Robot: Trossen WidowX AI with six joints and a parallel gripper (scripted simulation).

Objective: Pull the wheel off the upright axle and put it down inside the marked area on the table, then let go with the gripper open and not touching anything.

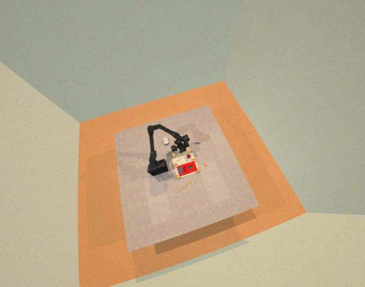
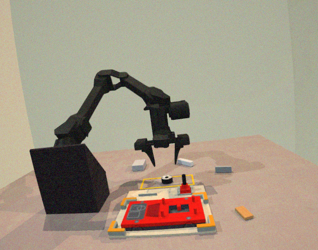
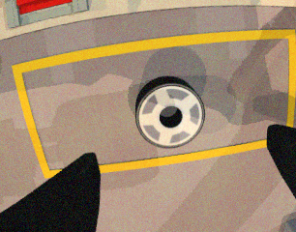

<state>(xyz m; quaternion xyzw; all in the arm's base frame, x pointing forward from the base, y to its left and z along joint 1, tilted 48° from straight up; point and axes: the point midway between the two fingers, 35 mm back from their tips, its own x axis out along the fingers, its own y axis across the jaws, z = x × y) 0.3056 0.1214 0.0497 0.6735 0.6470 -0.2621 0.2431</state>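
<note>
The wheel is 6 cm below my gripper tip. Also, from my gripper tip: black axle (9 cm to the right, 6 cm ahead, 3 cm below).
</note>
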